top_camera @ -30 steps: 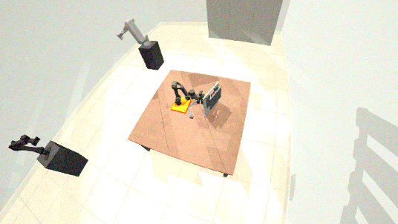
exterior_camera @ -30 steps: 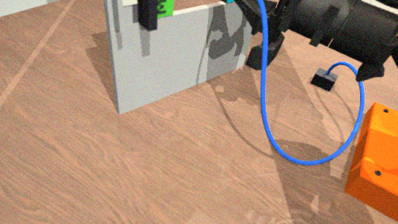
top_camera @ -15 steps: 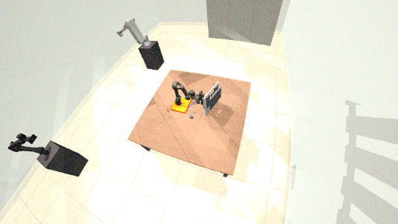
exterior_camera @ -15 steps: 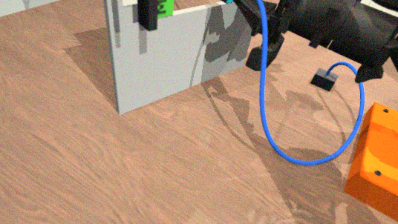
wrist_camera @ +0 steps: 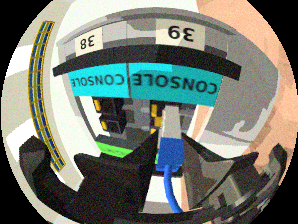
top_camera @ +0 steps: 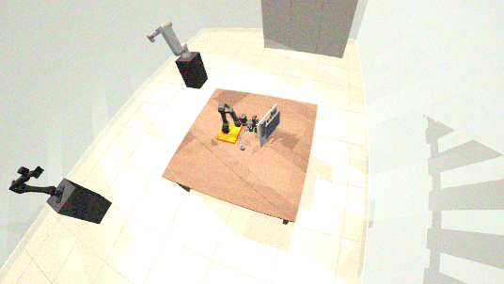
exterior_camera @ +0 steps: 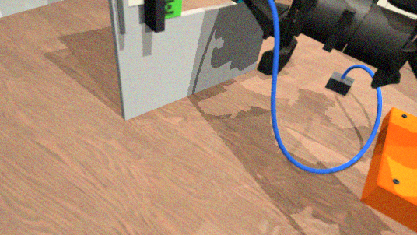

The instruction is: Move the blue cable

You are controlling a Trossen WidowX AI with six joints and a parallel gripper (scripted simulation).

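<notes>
Now: the plug right at my gripper tip. Also, from my gripper tip: black anchor block: 17 cm behind, 18 cm to the right, 18 cm below.
</notes>
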